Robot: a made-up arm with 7 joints.
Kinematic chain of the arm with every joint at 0, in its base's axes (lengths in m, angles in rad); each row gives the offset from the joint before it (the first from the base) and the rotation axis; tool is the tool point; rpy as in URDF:
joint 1: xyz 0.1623 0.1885 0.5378 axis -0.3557 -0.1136 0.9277
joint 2: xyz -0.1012 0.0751 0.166 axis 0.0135 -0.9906 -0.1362
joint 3: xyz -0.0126 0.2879 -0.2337 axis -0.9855 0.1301 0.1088
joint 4: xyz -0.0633 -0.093 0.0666 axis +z
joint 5: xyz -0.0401 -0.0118 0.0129 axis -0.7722 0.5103 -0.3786
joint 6: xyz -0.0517 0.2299 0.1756 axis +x
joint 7: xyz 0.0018 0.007 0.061 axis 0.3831 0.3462 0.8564
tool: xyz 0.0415 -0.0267 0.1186 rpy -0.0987 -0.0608 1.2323
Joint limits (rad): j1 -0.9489..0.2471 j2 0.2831..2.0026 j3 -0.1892..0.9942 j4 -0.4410..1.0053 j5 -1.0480..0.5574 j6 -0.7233..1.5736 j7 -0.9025..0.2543
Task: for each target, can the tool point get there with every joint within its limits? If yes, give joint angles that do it. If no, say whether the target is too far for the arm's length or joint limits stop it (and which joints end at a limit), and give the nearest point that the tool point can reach.
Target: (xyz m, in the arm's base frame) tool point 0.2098 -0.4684 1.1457
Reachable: no: joint limits stop it (at a limit: joint 1, joint 2, joint 4, joint 5, joint 7) | nearest point -0.0707 0.0244 0.7486 | short by 0.692 m
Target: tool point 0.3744 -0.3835 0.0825
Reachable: no: joint limits stop it (at a limit: joint 1, joint 2, joint 3, joint 5, joint 6, joint 7) | nearest point 0.0810 0.0939 0.3825 | short by 0.636 m
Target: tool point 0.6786 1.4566 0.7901
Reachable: no: too far | nearest point 0.4707 0.9913 0.7542 | short by 0.511 m
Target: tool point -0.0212 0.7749 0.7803
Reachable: yes | joints -0.2992 1.0897 0.7689 0.5330 -0.5730 0.2932 -0.1790
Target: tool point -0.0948 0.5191 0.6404
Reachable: yes | joints -0.0184 1.2294 0.0907 0.7045 -0.1373 0.7849 0.1402
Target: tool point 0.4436 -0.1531 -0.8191
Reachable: no: too far | nearest point 0.0999 0.2630 0.2586 | short by 1.205 m
